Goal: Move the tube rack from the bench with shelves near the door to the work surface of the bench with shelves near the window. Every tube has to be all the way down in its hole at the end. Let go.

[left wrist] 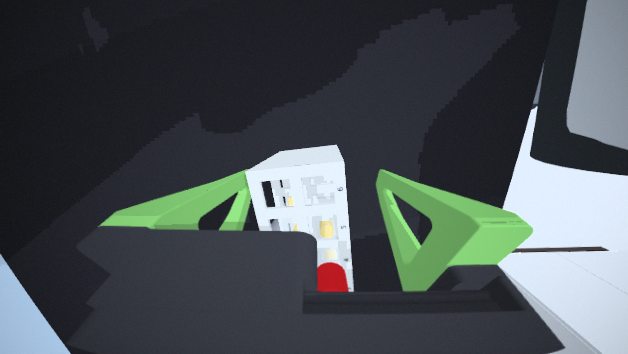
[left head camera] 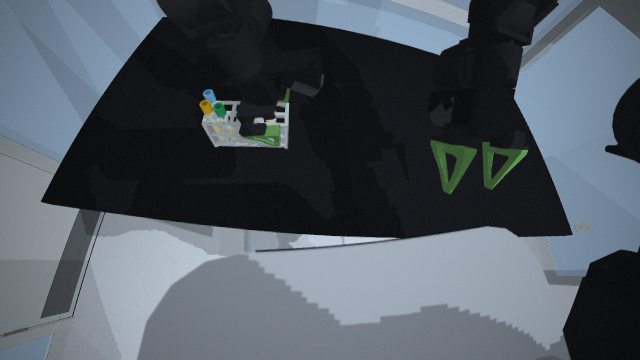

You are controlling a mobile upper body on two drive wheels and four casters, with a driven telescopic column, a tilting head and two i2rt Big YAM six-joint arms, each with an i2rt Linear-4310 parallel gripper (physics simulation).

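Frame: origin at the left arm's base, x right, y ahead, z up, level; centimetres.
Seen in the pictures: left gripper, between the fingertips: [left wrist: 314, 176] [left head camera: 281, 125]; right gripper, between the fingertips: [left head camera: 468, 190].
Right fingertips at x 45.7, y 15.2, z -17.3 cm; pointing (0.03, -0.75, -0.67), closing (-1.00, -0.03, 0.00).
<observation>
A point is followed by its place in that frame.
The white tube rack [left head camera: 287, 125] @(x 18.0, y 32.1, z -25.6 cm) [left wrist: 300, 169] @(x 18.0, y 34.5, z -25.7 cm) stands upright on the black bench top [left head camera: 165, 197] @(x -7.7, y 20.8, z -34.0 cm). At its left end in the head view are a light blue cap [left head camera: 209, 96] @(x 3.5, y 36.3, z -22.3 cm), an orange cap [left head camera: 205, 107] @(x 3.3, y 33.6, z -22.2 cm) and a green cap [left head camera: 219, 109] @(x 5.9, y 33.0, z -22.2 cm). A red cap [left wrist: 332, 277] @(x 12.5, y 33.4, z -23.0 cm) shows in the left wrist view; the middle of the rack is hidden by my gripper. How deep the tubes sit cannot be told. My left gripper [left head camera: 278, 115] @(x 16.7, y 34.0, z -28.2 cm) [left wrist: 314, 176] @(x 16.7, y 34.0, z -28.2 cm) is open, its fingers on either side of the rack's right part. My right gripper [left head camera: 470, 190] @(x 45.6, y 15.2, z -17.3 cm) is open and empty, over the bench's right part.
The bench's near edge runs across below the rack and the right gripper. A large pale grey surface [left head camera: 400, 280] lies on the near side. Dark rounded shapes [left head camera: 607, 295] stand at the lower right. A pale cabinet-like edge [left head camera: 30, 185] @(x -109.3, y 41.4, z -77.8 cm) is at the far left.
</observation>
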